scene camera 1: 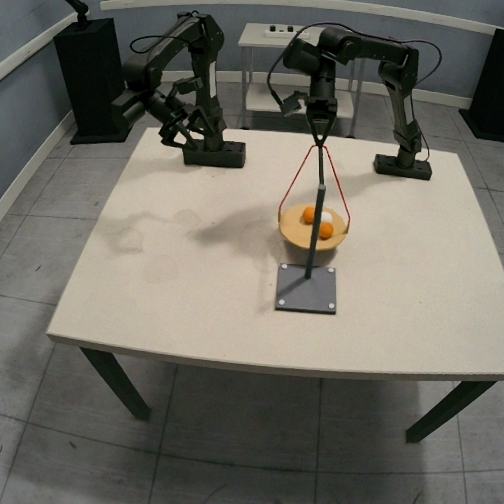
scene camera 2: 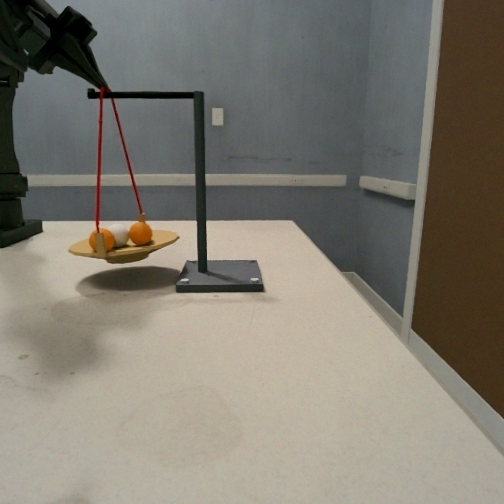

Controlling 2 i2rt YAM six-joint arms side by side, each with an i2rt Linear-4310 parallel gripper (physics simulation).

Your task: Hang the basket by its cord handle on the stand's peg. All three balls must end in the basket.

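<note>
The tan basket hangs above the table, slightly tilted, from its red cord handle. Two orange balls and a white ball lie in it. My left gripper is shut on the top of the cord, right at the peg, near its capped end. Whether the cord bears on the peg is unclear. The grey stand is upright. My right gripper is open and empty, beside its arm's base.
The stand's post rises close beside the basket, in front of it in scene camera 1. The right arm's base and the left arm's base are at the table's far edge. A white cart stands behind the table.
</note>
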